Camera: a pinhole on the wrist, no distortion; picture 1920 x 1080 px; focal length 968.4 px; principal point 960.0 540.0 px. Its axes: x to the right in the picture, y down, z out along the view. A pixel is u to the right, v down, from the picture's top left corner.
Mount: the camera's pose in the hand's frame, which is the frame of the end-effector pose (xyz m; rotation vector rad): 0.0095 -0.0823 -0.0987 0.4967 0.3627 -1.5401
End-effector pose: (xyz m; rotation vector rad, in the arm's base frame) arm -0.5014 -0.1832 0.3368 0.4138 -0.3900 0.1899
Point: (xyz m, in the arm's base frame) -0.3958 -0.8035 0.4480
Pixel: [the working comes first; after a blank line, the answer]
In the camera's frame: 0.1771 0.1181 0.5933

1249.0 732.7
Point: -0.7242 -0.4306 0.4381
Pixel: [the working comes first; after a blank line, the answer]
In the camera's frame: -0.1504 -0.1653 0.3494

543.1 82.0
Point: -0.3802 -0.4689 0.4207
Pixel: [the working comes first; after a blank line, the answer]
In the camera's frame: 0.0208 0.1313 0.2961

1028.1 969.3
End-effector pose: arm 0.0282 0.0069 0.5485 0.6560 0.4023 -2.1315
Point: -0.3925 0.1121 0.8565
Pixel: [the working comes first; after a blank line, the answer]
In the camera's frame: 0.0634 0.0006 0.5406

1073.6 541.1
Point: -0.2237 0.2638 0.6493
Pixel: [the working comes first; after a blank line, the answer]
In the camera's frame: 0.1675 -0.0850 0.2645

1573.5 228.7
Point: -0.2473 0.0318 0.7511
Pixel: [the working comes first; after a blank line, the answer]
In the camera's frame: -0.0340 0.0270 0.3720

871.4 610.4
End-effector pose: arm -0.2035 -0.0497 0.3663 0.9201 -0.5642 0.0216
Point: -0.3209 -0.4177 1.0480
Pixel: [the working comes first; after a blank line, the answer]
In the camera's frame: -0.7247 0.3337 0.4105

outside the picture
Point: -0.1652 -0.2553 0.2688
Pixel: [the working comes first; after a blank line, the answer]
In the camera's frame: 0.0091 0.0414 0.2264

998.8 717.2
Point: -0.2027 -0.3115 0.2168
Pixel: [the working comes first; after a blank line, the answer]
In the camera's frame: 0.0450 0.0023 0.2931

1108.8 547.5
